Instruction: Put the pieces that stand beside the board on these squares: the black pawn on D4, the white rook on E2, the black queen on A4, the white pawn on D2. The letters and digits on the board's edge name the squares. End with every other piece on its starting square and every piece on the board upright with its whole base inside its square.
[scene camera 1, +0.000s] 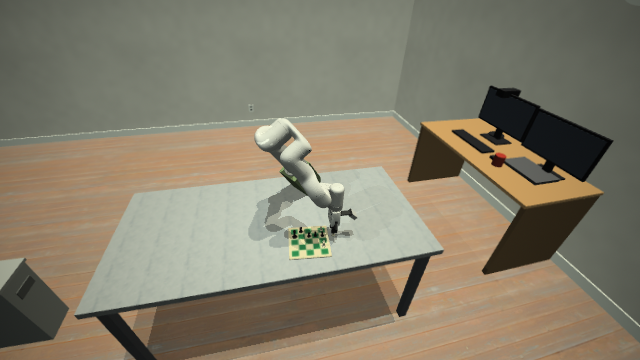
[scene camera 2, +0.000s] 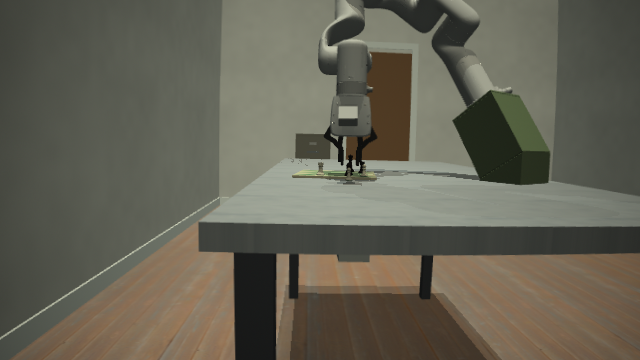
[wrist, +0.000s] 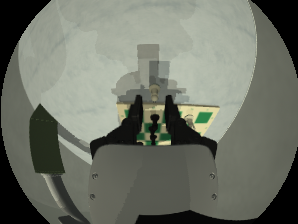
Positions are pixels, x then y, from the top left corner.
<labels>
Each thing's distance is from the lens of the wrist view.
my gripper (wrist: 153, 103): 14 cm
chessboard (wrist: 163, 138): 28 cm
</labels>
